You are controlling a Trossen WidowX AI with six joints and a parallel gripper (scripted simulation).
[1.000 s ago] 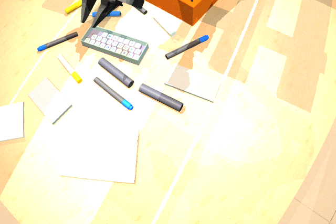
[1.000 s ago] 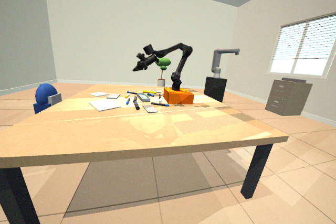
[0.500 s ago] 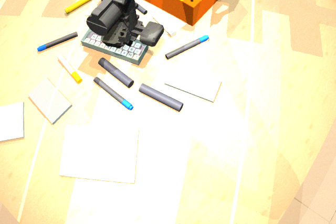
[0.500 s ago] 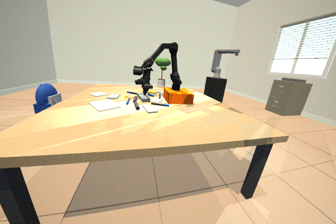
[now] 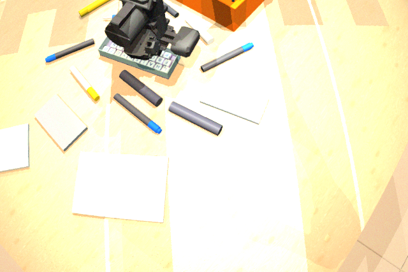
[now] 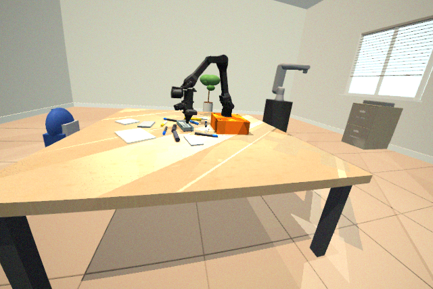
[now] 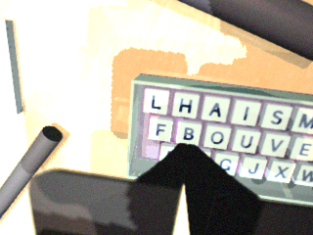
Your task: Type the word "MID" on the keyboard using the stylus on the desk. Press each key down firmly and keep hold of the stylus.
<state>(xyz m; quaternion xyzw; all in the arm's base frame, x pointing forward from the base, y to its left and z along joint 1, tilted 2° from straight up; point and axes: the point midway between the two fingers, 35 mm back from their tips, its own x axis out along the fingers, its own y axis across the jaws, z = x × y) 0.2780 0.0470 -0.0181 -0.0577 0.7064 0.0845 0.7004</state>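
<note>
The blue stylus is 5 cm behind my gripper tip, 19 cm to the right of it and 3 cm below it. Round my gripper tip: yellow pen (7 cm behind, 28 cm to the right, 3 cm below); yellow-tipped pen (15 cm ahead, 11 cm to the right, 3 cm below).
</note>
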